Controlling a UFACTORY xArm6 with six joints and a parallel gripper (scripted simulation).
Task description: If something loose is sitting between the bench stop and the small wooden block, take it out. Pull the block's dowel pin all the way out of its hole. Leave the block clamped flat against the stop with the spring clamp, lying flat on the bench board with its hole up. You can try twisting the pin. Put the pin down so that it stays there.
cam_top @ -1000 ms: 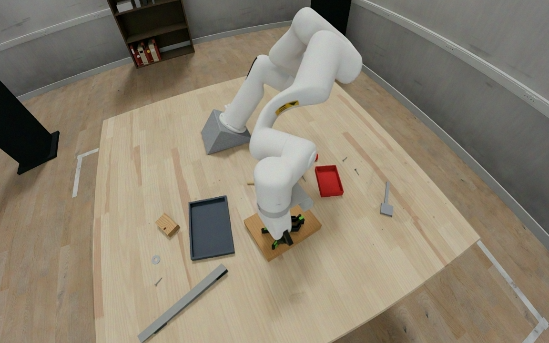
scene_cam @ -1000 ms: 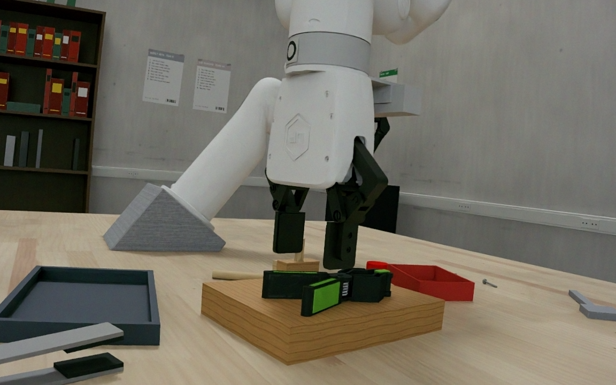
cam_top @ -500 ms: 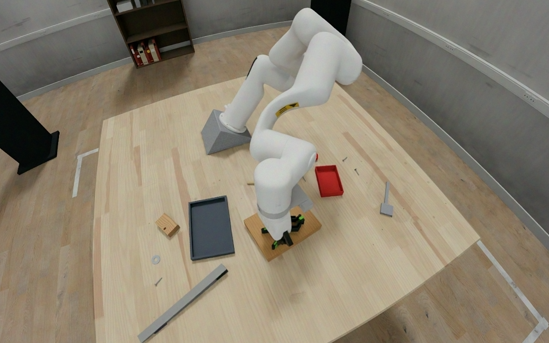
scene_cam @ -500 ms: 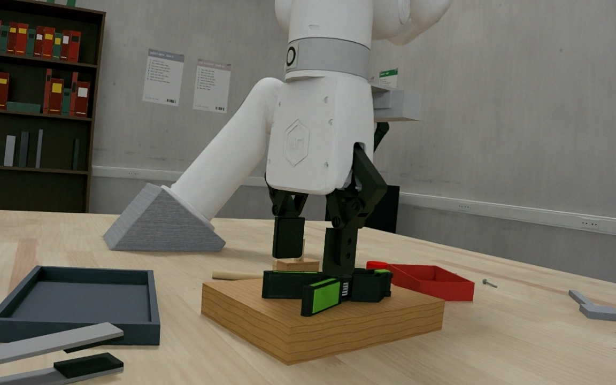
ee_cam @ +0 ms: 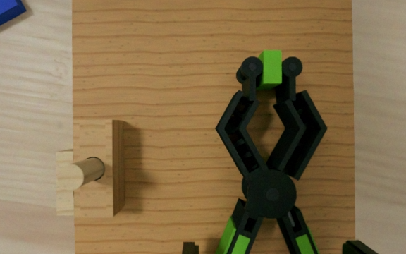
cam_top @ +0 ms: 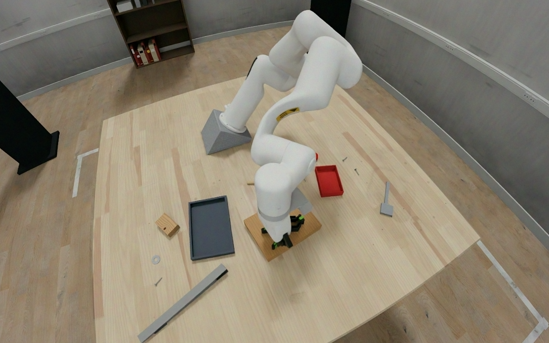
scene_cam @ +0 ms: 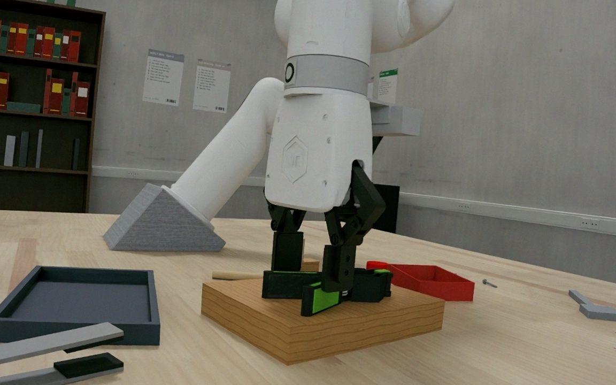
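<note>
Now: hand 30 mm past the bench board, 40 mm to the right of it and 40 mm above it. From my hand the other things lie so: grey tray 150 mm behind, 160 mm to the right, 60 mm below; dowel pin 80 mm behind, 50 mm to the left, 10 mm below; small wooden block 80 mm behind, 50 mm to the left, 30 mm below.
</note>
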